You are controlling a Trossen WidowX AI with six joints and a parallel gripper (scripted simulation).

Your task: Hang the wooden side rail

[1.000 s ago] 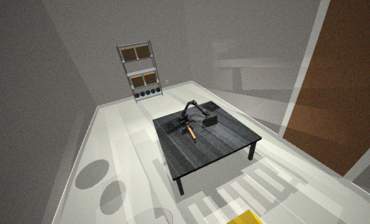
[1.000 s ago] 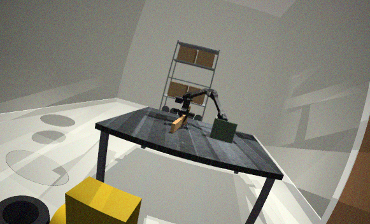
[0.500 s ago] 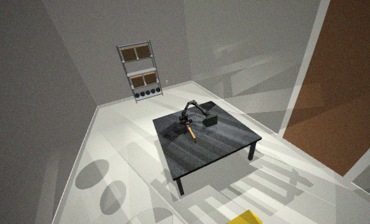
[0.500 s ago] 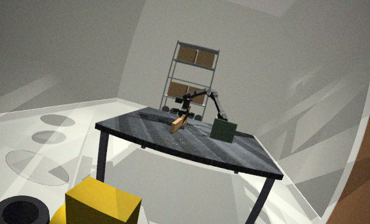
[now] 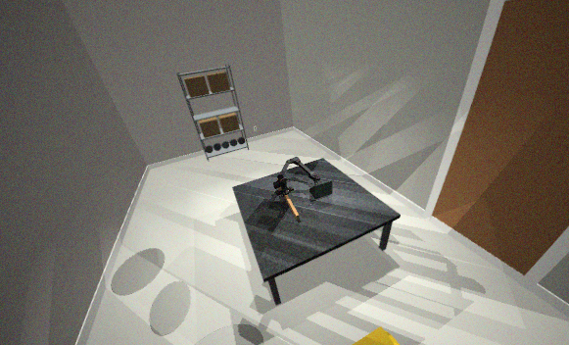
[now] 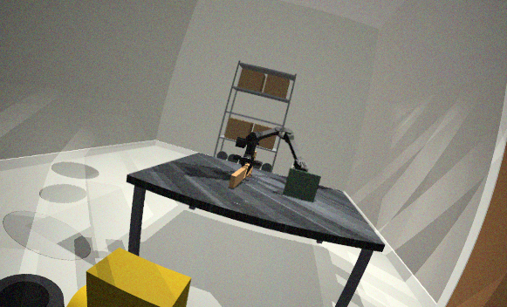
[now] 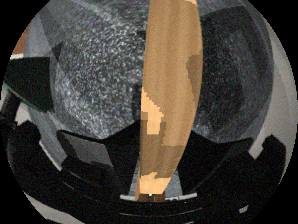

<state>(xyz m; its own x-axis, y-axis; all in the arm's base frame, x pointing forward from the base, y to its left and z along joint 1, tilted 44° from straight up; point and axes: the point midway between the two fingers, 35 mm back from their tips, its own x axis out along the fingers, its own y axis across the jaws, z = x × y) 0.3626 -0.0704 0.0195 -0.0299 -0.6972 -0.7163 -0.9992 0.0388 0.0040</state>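
Right now my gripper tip is 140 mm to the left of the wooden post and 40 mm below it.
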